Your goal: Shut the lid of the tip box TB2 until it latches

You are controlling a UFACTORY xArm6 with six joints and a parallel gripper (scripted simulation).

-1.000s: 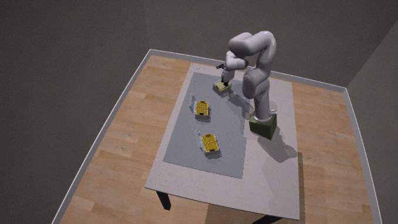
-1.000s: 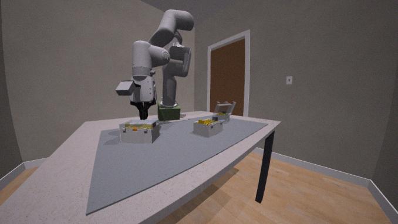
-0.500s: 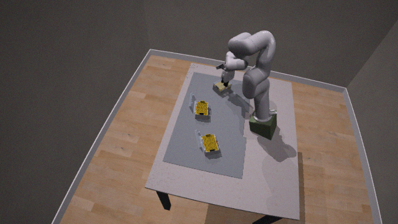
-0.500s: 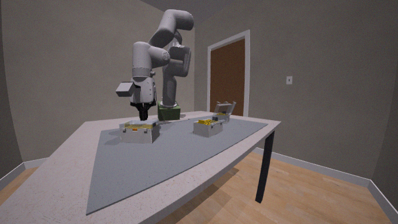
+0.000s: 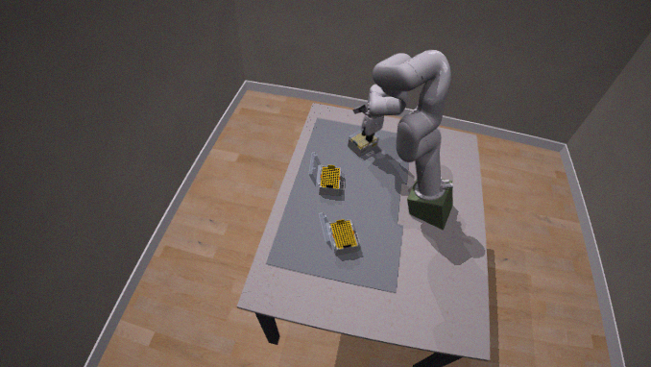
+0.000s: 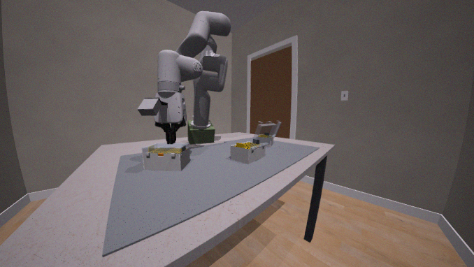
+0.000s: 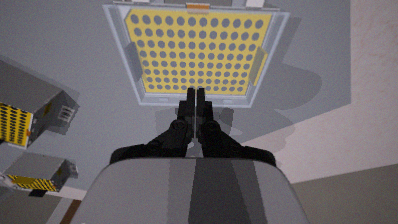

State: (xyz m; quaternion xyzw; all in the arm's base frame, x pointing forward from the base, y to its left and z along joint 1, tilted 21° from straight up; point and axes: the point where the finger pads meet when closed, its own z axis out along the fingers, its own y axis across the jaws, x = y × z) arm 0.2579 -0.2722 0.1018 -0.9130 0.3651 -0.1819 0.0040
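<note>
Now: the lid 3 cm below my hand, 2 cm to the right of it and 2 cm ahead of it. The rest, counted from my hand: tip box: 5 cm below, 2 cm to the right, 2 cm ahead; bench tape: 9 cm below, 2 cm to the left, 2 cm behind.
</note>
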